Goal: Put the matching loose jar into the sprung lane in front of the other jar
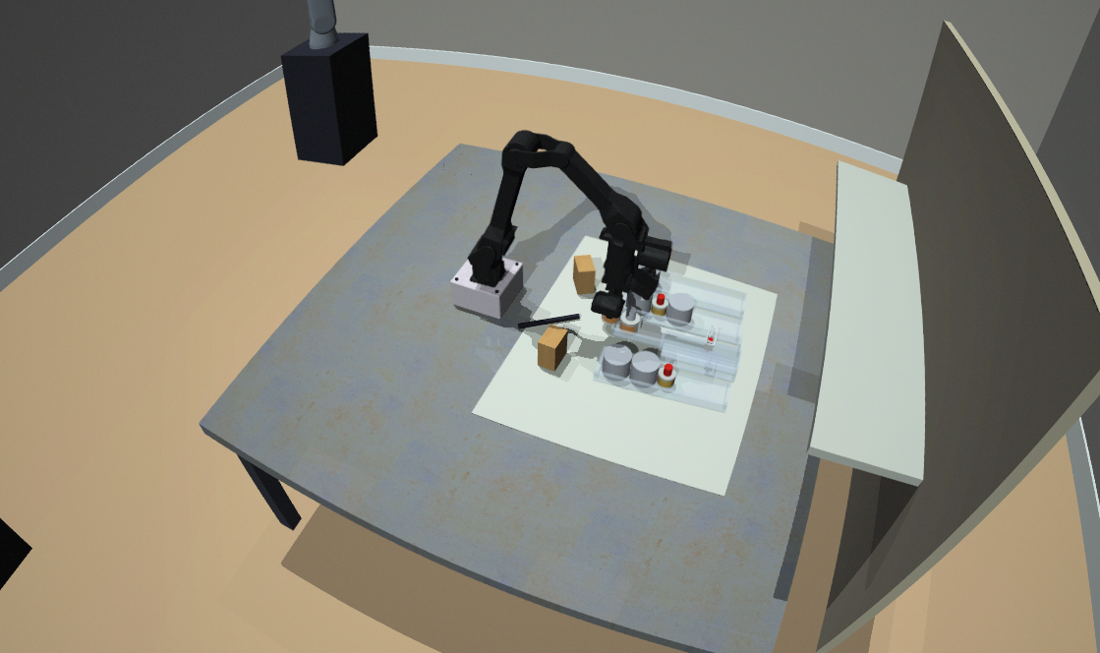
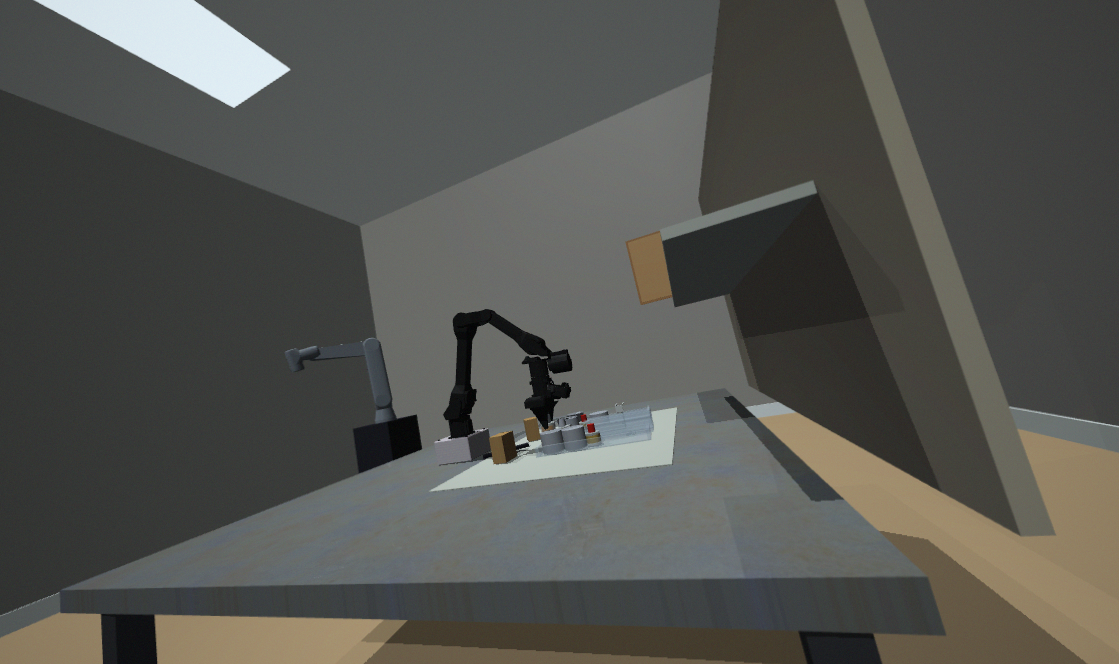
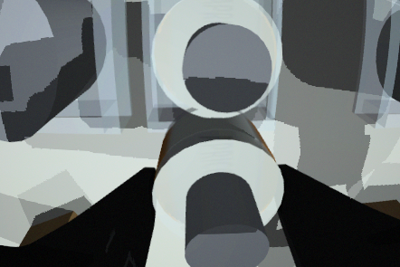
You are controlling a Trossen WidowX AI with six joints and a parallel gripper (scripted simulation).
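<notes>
My gripper tip is 130 mm past the black stick, 40 mm to the left of it and 40 mm above it. The rest, counted from my gripper tip: red tip (230 mm ahead, 30 mm to the right, 20 mm above); lane rack (190 mm ahead, 20 mm to the right, 30 mm below).
</notes>
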